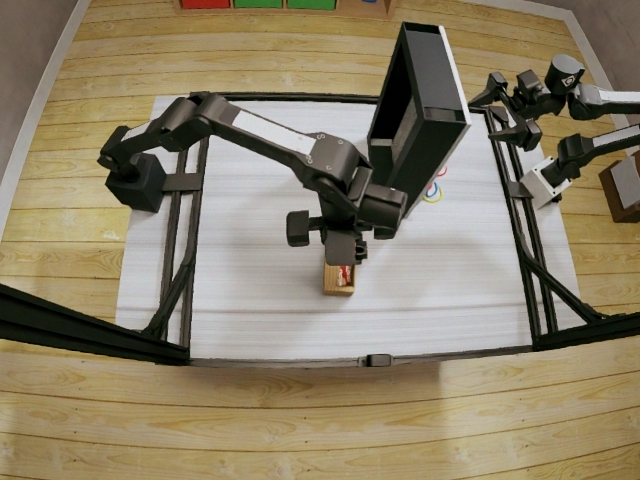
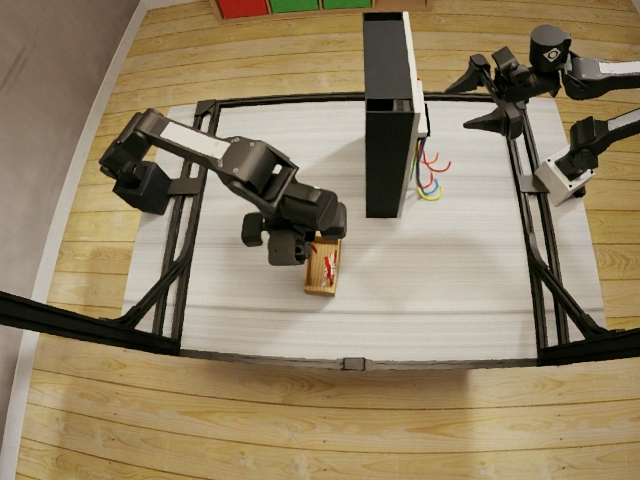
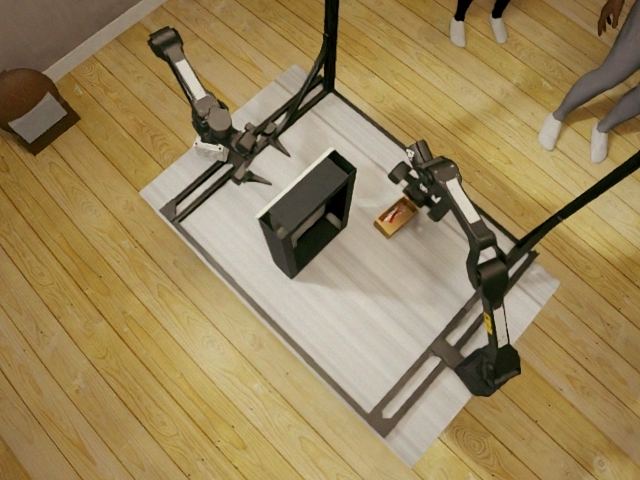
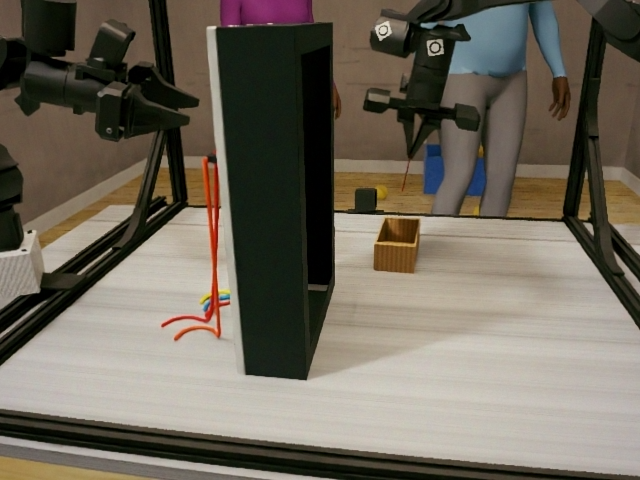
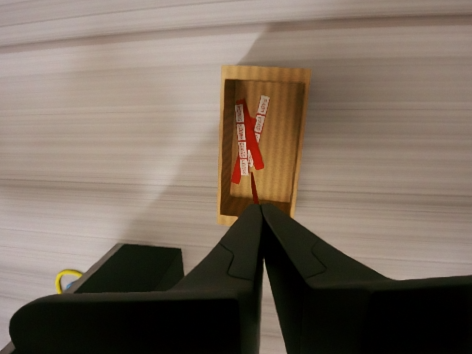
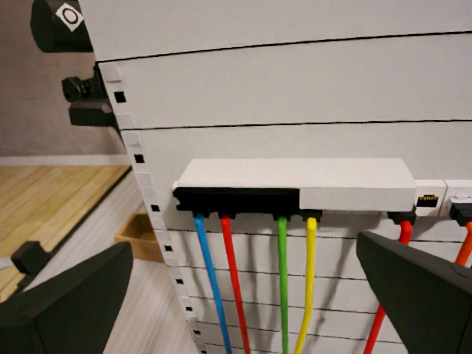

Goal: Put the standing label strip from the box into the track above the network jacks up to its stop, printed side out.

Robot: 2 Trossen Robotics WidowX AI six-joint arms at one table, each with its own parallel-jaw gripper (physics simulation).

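Places are measured from the left arm's base along level axes (x ahead, y left, z up), in centimetres.
Where they show: left gripper, fingertip midpoint: [image 3: 410, 198] [image 4: 409, 158] [image 5: 259, 214]; right gripper, fingertip midpoint: [image 1: 477, 120] [image 2: 453, 108] [image 3: 281, 170] [image 4: 194, 111] [image 6: 245, 247]; left arm's base, link origin: [image 1: 129, 169] [image 2: 133, 176] [image 3: 490, 370]; right arm's base, link origin: [image 1: 552, 175] [image 2: 570, 166].
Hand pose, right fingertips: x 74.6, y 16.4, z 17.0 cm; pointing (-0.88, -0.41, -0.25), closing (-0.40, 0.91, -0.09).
Note:
Each offset is from my right fingertips to the top centre of the thing. "pt": to the spot under its first point. Level surfaces: height alone.
My left gripper [image 4: 409, 155] [image 5: 259, 214] is shut on a thin red label strip {dx -23.3, dy -27.5, dz -10.2 cm} [image 4: 406, 174] [image 5: 254, 190], seen nearly edge-on. The strip hangs down from the fingertips, above the wooden box {dx -22.3, dy -27.0, dz -24.5 cm} [image 4: 394, 257] [image 5: 265, 74] [image 2: 319, 292]. Which way its printed side faces cannot be told. Other red strips with white printed labels {dx -20.9, dy -27.7, dz -28.6 cm} [image 5: 252, 135] lie crossed in the box. My right gripper [image 6: 245, 247] [image 4: 190, 111] [image 2: 455, 108] is open and empty, facing the panel's white side. There, a white ledge {dz -0.7 cm} [image 6: 295, 172] with a black front stretch {dx -4.8, dy -2.5, dz -0.9 cm} [image 6: 235, 199] sits above the cable plugs; a jack {dx -10.8, dy +7.9, dz -2.2 cm} [image 6: 427, 201] shows beside it.
The tall black housing {dx -13.5, dy +0.4, dz +10.5 cm} [image 1: 439, 67] [image 2: 382, 165] [image 4: 268, 206] stands upright between the grippers, its white panel {pt dx -8.6, dy +0.5, dz +4.1 cm} [image 6: 300, 80] toward the right arm. Blue, red {pt dx -4.7, dy -3.4, dz -7.9 cm} [image 6: 232, 270], green, yellow [image 6: 310, 265] and orange cables hang below the ledge. Black frame rails border the table.

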